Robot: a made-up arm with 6 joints. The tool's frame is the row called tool. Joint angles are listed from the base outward. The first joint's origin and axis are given. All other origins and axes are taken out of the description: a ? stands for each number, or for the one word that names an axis. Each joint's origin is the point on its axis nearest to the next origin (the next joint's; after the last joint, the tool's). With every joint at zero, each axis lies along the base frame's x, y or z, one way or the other. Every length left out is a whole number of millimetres.
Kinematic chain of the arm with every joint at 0, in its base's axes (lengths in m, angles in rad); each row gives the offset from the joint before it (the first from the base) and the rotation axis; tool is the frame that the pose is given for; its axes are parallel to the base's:
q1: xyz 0.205 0 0.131 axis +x
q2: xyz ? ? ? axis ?
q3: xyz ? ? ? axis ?
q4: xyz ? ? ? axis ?
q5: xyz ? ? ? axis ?
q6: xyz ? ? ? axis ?
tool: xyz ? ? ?
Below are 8 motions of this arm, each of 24 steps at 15 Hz.
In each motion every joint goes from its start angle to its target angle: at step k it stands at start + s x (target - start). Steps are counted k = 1, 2, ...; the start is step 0. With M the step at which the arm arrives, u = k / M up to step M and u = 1 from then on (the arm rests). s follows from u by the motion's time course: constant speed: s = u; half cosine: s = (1 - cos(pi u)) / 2; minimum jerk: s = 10 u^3 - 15 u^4 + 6 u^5.
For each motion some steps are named. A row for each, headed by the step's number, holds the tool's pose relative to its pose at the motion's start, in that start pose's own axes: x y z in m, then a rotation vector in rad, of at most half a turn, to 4 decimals.
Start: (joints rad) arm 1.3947 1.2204 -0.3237 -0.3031 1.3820 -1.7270
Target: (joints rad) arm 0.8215 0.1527 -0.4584 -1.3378 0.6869 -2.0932
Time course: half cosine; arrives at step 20
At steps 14, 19, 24:
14: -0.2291 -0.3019 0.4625 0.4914 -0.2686 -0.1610
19: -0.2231 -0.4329 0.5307 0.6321 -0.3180 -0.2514
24: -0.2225 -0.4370 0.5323 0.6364 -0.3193 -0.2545

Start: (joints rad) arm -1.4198 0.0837 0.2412 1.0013 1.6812 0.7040
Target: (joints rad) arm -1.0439 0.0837 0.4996 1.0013 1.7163 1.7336
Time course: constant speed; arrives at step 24
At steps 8, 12, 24:
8: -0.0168 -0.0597 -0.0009 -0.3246 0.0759 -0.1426
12: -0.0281 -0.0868 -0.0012 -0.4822 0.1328 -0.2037
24: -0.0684 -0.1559 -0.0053 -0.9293 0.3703 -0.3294

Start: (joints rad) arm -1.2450 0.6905 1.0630 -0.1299 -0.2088 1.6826
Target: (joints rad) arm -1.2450 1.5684 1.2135 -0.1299 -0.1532 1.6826
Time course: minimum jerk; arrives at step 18
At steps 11, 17, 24:
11: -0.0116 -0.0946 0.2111 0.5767 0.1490 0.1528
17: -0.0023 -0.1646 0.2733 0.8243 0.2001 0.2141
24: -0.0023 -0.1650 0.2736 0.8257 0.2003 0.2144

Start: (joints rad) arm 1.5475 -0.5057 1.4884 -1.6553 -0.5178 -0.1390
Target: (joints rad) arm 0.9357 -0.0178 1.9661 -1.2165 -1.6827 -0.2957
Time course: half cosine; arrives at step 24
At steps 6, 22, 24:
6: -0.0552 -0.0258 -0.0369 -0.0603 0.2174 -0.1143
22: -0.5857 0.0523 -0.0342 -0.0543 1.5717 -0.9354
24: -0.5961 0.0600 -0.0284 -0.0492 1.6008 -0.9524

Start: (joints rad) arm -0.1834 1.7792 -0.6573 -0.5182 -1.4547 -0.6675
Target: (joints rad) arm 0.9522 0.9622 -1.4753 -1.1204 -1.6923 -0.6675
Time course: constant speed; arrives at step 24
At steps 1, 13, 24:
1: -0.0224 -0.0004 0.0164 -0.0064 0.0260 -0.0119
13: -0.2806 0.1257 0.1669 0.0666 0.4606 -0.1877
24: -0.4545 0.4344 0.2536 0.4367 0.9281 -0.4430

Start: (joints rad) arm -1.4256 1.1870 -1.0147 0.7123 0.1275 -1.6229
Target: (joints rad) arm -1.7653 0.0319 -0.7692 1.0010 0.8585 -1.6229
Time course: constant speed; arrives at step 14
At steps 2, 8, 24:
2: -0.0753 0.0225 0.0650 0.1139 0.1410 0.1881
8: -0.2576 0.0009 0.3519 0.5196 0.5601 0.7095
24: -0.2544 -0.1439 0.7128 1.0581 0.9540 1.1065

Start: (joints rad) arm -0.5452 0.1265 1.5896 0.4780 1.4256 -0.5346
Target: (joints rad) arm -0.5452 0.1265 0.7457 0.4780 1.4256 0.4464
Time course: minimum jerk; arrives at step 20
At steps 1, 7, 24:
1: -0.0004 0.0002 0.0002 -0.0012 -0.0005 0.0008
7: -0.0780 0.0273 0.0299 -0.2432 -0.1245 0.1546
24: -0.3753 0.0391 0.0683 -0.9763 -0.7639 0.4351

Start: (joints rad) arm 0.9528 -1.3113 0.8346 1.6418 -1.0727 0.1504
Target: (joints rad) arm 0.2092 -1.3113 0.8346 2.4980 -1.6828 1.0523
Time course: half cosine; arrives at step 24
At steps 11, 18, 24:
11: -0.0247 0.0781 0.0388 -0.5590 0.0839 0.4687
18: -0.0426 0.1513 0.1058 -1.1528 -0.0985 0.8409
24: -0.0488 0.1762 0.1358 -1.3663 -0.2137 0.9295

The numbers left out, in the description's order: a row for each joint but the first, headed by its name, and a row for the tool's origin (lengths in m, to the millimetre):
q2: xyz 0 0.05 -0.043, axis -z
q3: xyz -0.388 0.053 0, axis +y
q4: xyz -0.106 0 0.009, axis +z
q5: xyz -0.334 -0.049 0, axis -y
q6: xyz 0.277 0 0.072, axis -x
tool: xyz 0 -0.052 -0.046

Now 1 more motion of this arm.
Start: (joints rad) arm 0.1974 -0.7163 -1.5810 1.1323 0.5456 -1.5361
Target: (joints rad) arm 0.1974 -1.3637 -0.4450 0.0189 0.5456 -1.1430
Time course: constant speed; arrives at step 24
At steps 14, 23, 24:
14: -0.1033 0.0871 0.1746 0.1523 -0.7641 -0.3070
23: -0.1846 0.0743 0.3084 0.2695 -0.9096 -0.7727
24: -0.1934 0.0689 0.3228 0.2790 -0.9037 -0.8299

